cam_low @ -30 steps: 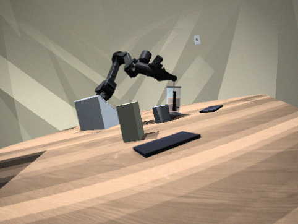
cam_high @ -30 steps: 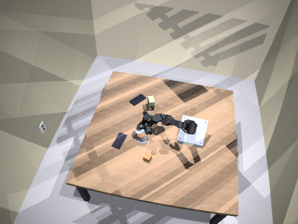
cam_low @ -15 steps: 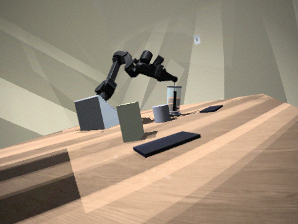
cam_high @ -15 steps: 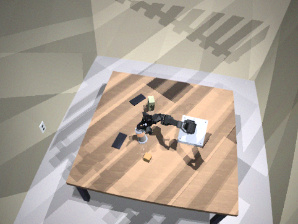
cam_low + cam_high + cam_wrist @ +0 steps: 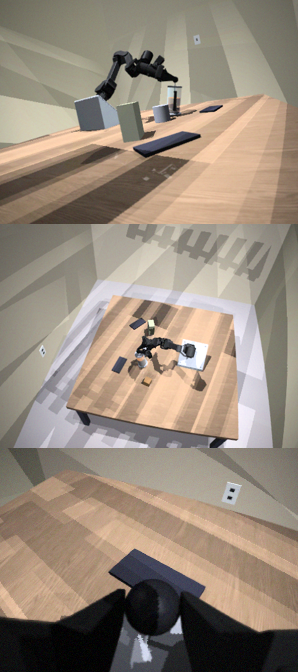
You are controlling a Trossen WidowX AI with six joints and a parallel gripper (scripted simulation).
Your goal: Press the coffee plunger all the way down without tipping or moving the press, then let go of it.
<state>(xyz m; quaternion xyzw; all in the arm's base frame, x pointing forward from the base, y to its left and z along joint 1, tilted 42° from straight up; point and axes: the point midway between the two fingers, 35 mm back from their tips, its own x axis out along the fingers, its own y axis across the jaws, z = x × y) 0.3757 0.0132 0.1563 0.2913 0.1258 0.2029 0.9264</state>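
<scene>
The coffee press is 90 mm below my gripper tip, 20 mm to the right of it and 20 mm behind it. Round my gripper tip: small block: 170 mm to the left, 150 mm below, 100 mm behind.
</scene>
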